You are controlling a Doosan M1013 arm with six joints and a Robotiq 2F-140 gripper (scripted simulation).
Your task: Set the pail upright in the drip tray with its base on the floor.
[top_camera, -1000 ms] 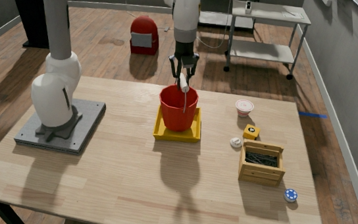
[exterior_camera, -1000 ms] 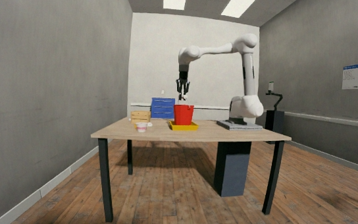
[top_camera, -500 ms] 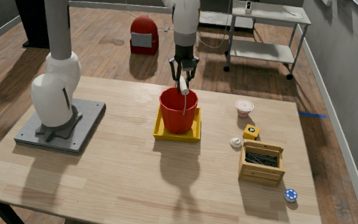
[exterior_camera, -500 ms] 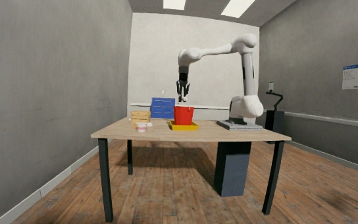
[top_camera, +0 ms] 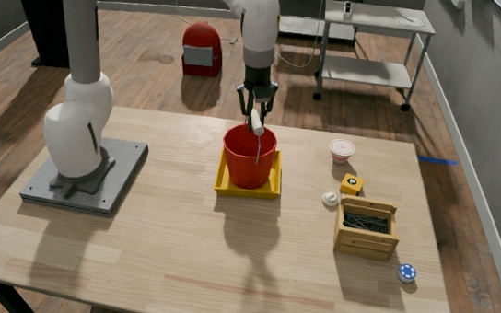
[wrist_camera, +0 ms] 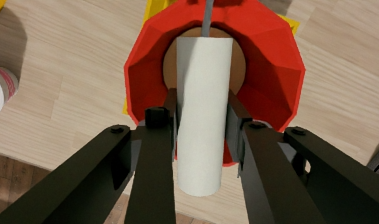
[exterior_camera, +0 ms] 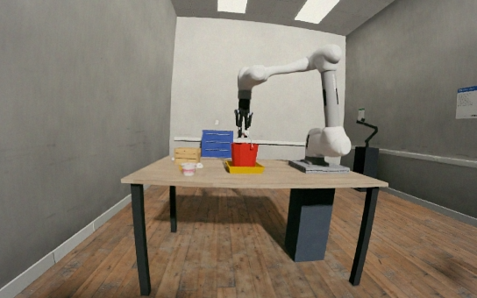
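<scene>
The red pail lies 100 mm below my hand and 10 mm behind it. Also, from my hand: white cup: 320 mm ahead, 220 mm below, 160 mm to the left; then blue disc: 520 mm ahead, 330 mm to the right, 240 mm below; then yellow drip tray: 240 mm below, 10 mm to the right, 10 mm behind.
</scene>
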